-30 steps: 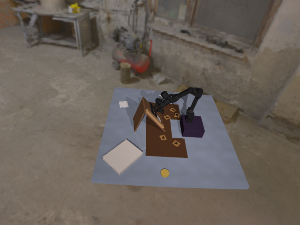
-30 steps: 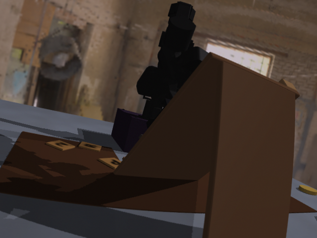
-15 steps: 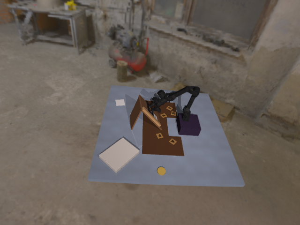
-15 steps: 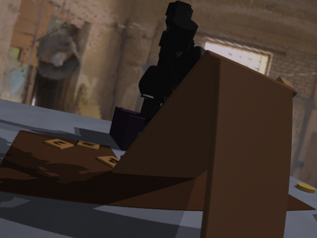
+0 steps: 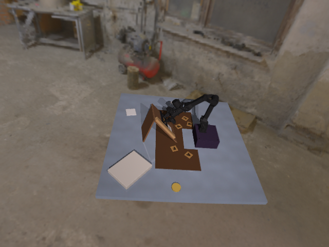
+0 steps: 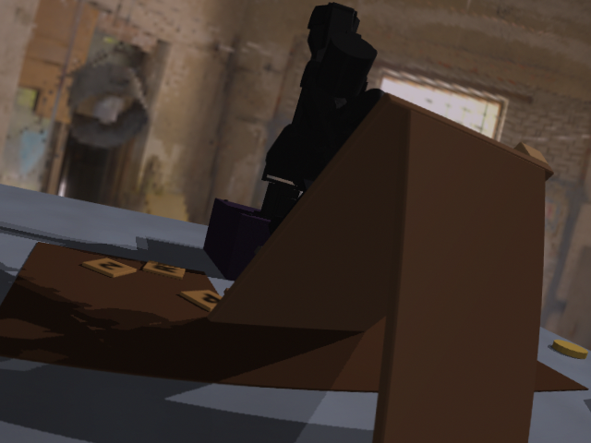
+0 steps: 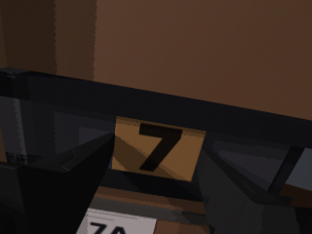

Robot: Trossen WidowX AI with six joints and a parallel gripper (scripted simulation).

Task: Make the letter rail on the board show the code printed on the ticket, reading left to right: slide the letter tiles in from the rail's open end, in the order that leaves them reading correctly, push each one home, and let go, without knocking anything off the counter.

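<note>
Right now my gripper tip is 8 cm above the white ticket, 6 cm past it and 2 cm to the right of it. Round my gripper tip: yellow disc: 59 cm to the left, 15 cm below, 11 cm behind; brown mat: 17 cm behind, 16 cm below, 5 cm to the left.
</note>
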